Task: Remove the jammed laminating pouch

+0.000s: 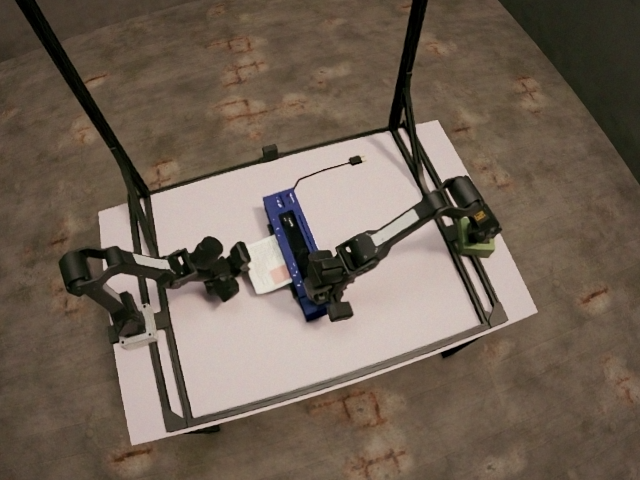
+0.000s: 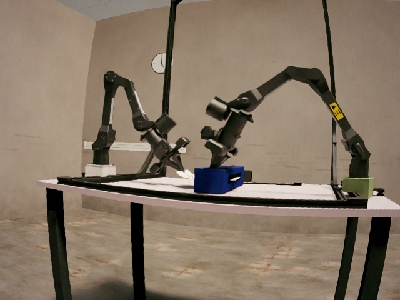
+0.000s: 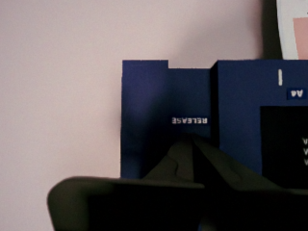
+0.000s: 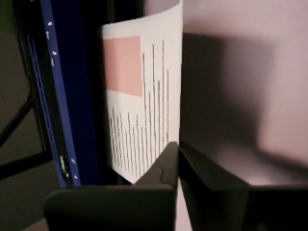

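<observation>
My left gripper is now 10 mm to the left of the release key and 40 mm above it. From my left hand the other things lie so: plug 430 mm behind, 250 mm to the left, 90 mm below.
</observation>
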